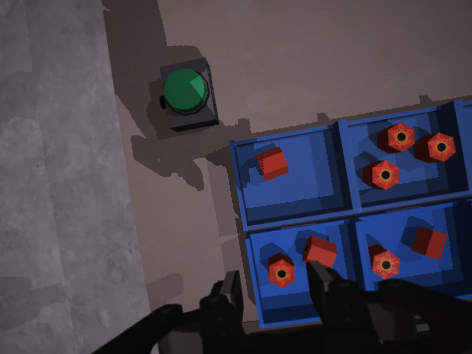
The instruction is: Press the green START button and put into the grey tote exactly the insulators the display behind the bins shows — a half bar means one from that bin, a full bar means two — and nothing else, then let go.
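Places are measured from the arm's base along level axes (x ahead, y left, z up), in centimetres.
Pixels of known places: gripper, fingertip midpoint: (274, 282).
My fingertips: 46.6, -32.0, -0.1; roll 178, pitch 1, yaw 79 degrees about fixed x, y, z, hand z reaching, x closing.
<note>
Behind a point stands the place of what it marks, as x, y, z.
The green START button (185, 90) @[30.4, -34.7, -9.8] sits on a dark box at the upper left. Blue bins stand in two rows at the right. The upper left bin (310, 187) @[43.4, -26.2, -13.2] holds one red insulator (272, 163) @[39.8, -29.2, -10.8] on its side. The bin right of it holds three upright insulators (385, 175) @[44.4, -19.7, -10.7]. The lower left bin (285, 305) @[54.3, -32.7, -13.2] holds an upright insulator (281, 273) @[50.0, -31.9, -10.7] and a lying insulator (321, 252) @[49.3, -27.7, -10.8]. The bin right of that holds an upright insulator (386, 265) @[52.4, -22.3, -10.7] and a lying one (430, 243) @[51.8, -17.8, -10.8]. My gripper (274, 282) @[46.6, -32.0, -0.1] is partly open and empty, above the lower left bin. The display and the grey tote do not show.
A brown table surface (300, 55) @[29.8, -22.3, -13.8] spreads behind the bins and around the button. A grey, mottled surface (60, 175) lies along the left, beyond the table's edge. Raised blue walls divide the bins. Dark shadows fall near the button and beside the bins.
</note>
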